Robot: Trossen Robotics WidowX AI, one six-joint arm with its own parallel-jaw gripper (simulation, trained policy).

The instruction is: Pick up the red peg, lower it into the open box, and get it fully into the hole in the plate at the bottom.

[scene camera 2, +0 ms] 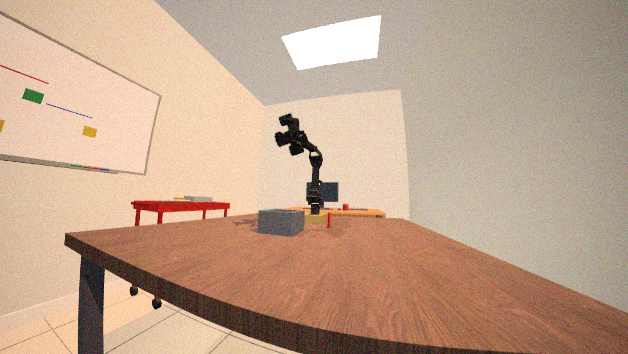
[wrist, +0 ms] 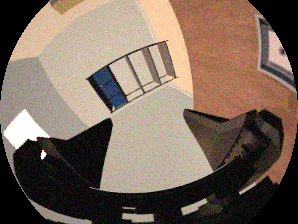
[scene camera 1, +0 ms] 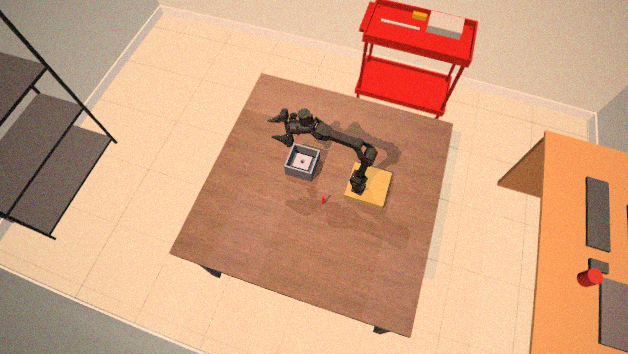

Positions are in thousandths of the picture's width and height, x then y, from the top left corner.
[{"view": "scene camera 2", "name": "grey box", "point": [453, 629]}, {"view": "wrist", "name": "my gripper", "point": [498, 525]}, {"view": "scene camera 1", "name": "grey box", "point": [472, 419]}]
